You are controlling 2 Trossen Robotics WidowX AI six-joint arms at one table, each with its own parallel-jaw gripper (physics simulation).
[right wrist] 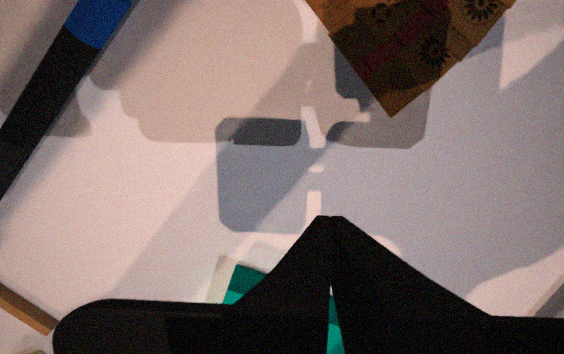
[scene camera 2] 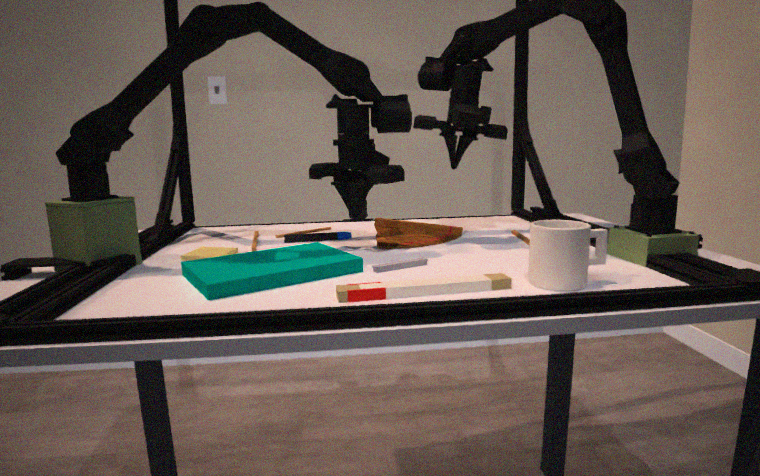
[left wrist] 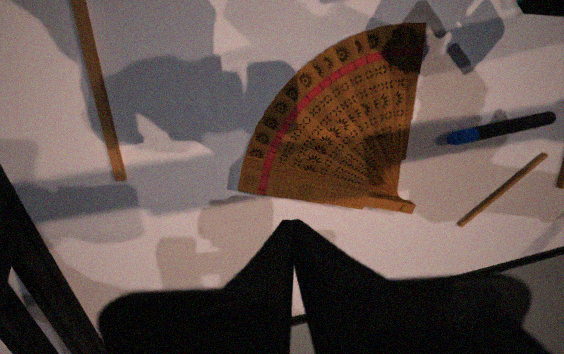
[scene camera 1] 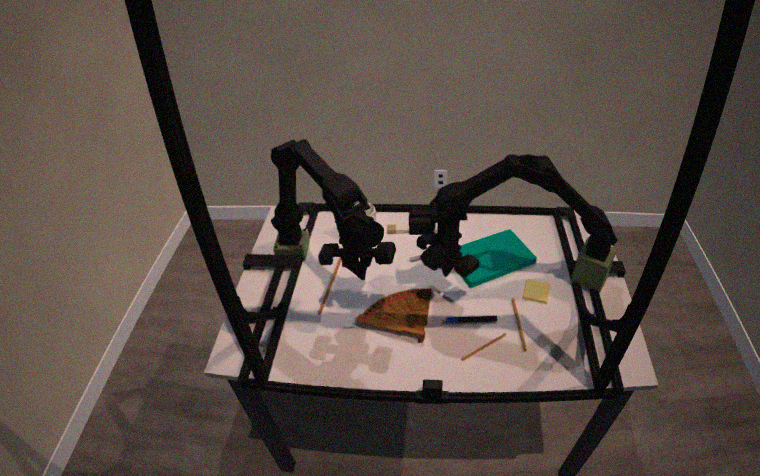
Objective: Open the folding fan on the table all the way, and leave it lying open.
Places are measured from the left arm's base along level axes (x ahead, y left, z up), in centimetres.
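Where they show: left gripper, between the fingertips: [scene camera 2: 453, 169] [left wrist: 291, 228] [scene camera 1: 363, 279]; right gripper, between the fingertips: [right wrist: 328, 228] [scene camera 2: 356, 218] [left wrist: 524, 4] [scene camera 1: 446, 275]; left arm's base, origin of its link: [scene camera 2: 652, 230] [scene camera 1: 290, 238]; right arm's base, origin of its link: [scene camera 2: 90, 199] [scene camera 1: 597, 251].
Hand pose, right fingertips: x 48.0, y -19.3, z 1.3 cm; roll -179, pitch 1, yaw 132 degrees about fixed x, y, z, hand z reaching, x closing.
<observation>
Each offset is from my right fingertips to the top centre of the thing. "*": to the spot under its first point.
The brown wooden folding fan [scene camera 1: 401, 313] [scene camera 2: 415, 234] [left wrist: 340, 125] [right wrist: 410, 40] lies on the table, spread to about a quarter circle. In the left wrist view its pivot end is at the lower right, one straight edge runs left from it and the other runs up. My left gripper [scene camera 1: 361, 274] [scene camera 2: 453, 165] [left wrist: 291, 228] is shut and empty, high above the table. My right gripper [scene camera 1: 447, 272] [scene camera 2: 357, 216] [right wrist: 328, 228] is shut and empty, above the table beside the fan's outer corner and apart from it.
A teal slab @(dz -4.0, dx +15.3, dy +12.8 cm) [scene camera 1: 507, 243] [scene camera 2: 274, 266], a yellow pad @(dz -5.1, dx +27.2, dy -2.2 cm) [scene camera 1: 536, 291], a black marker with a blue end @(dz -4.6, dx +6.6, dy -12.0 cm) [scene camera 1: 473, 319] [left wrist: 515, 128], several thin sticks @(dz -5.4, dx -33.7, dy +3.3 cm) [scene camera 1: 329, 285] @(dz -5.4, dx +19.8, dy -14.1 cm) [scene camera 1: 518, 325], a grey bar @(dz -5.2, dx -5.2, dy +14.5 cm) [scene camera 2: 399, 264], a long red-and-white block @(dz -4.7, dx -5.6, dy +28.0 cm) [scene camera 2: 426, 288] and a white mug @(* dz -1.1, dx -22.9, dy +32.1 cm) [scene camera 2: 558, 255] surround the fan.
</observation>
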